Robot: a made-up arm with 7 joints. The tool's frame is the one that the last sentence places.
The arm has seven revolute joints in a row. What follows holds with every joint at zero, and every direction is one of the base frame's.
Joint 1 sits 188 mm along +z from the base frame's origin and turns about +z.
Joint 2 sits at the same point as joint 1 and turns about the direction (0, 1, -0.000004).
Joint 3 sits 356.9 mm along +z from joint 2 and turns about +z.
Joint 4 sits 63.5 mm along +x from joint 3 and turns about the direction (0, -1, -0.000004).
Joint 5 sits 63.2 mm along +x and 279.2 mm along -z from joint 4 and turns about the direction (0, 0.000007, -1).
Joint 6 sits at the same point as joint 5 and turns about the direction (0, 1, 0.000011).
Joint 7 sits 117.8 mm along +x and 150.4 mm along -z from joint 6 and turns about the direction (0, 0.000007, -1).
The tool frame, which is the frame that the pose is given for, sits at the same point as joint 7; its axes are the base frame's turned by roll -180, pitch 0 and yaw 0 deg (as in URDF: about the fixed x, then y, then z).
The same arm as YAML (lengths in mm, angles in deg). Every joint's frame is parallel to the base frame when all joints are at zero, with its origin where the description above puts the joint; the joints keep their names.
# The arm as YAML. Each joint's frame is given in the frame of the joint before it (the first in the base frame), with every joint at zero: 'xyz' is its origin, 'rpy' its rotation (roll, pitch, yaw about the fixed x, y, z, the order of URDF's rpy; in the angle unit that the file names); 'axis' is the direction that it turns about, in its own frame. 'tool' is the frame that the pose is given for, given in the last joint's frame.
units:
  length: mm
  angle: deg
joints:
  - name: joint 1
    type: revolute
    origin:
      xyz: [0.0, 0.0, 188.0]
      rpy: [0.0, 0.0, 0.0]
    axis: "+z"
  - name: joint 2
    type: revolute
    origin:
      xyz: [0.0, 0.0, 0.0]
      rpy: [0.0, 0.0, 0.0]
    axis: "+y"
  - name: joint 3
    type: revolute
    origin:
      xyz: [0.0, 0.0, 356.9]
      rpy: [0.0, 0.0, 0.0]
    axis: "+z"
  - name: joint 4
    type: revolute
    origin:
      xyz: [63.5, 0.0, 0.0]
      rpy: [0.0, 0.0, 0.0]
    axis: "-y"
  - name: joint 5
    type: revolute
    origin:
      xyz: [63.2, 0.0, -279.2]
      rpy: [0.0, 0.0, 0.0]
    axis: "-z"
  - name: joint 6
    type: revolute
    origin:
      xyz: [0.0, 0.0, 0.0]
      rpy: [0.0, 0.0, 0.0]
    axis: "+y"
  - name: joint 7
    type: revolute
    origin:
      xyz: [117.8, 0.0, -150.4]
      rpy: [0.0, 0.0, 0.0]
    axis: "-z"
tool:
  origin:
    xyz: [0.0, 0.0, 0.0]
    rpy: [180.0, 0.0, 0.0]

